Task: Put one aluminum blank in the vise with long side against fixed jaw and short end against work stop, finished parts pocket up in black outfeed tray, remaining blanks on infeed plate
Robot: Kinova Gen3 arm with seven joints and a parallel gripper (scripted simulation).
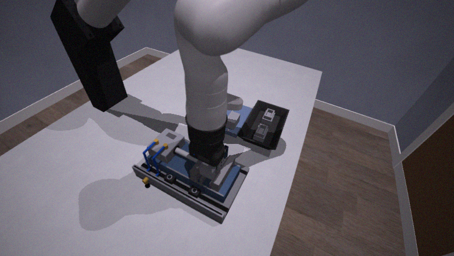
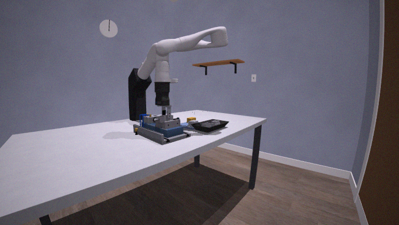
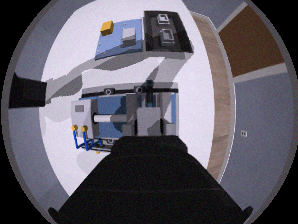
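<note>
Now: the fixed jaw 50 mm below my hand and 30 mm ahead of it. From my hand the other things lie so: black outfeed tray (300 mm to the left, 120 mm below, 110 mm ahead); vise (90 mm below, 60 mm behind, 20 mm to the left); gray aluminum blank (270 mm to the left, 100 mm below, 10 mm behind).
</note>
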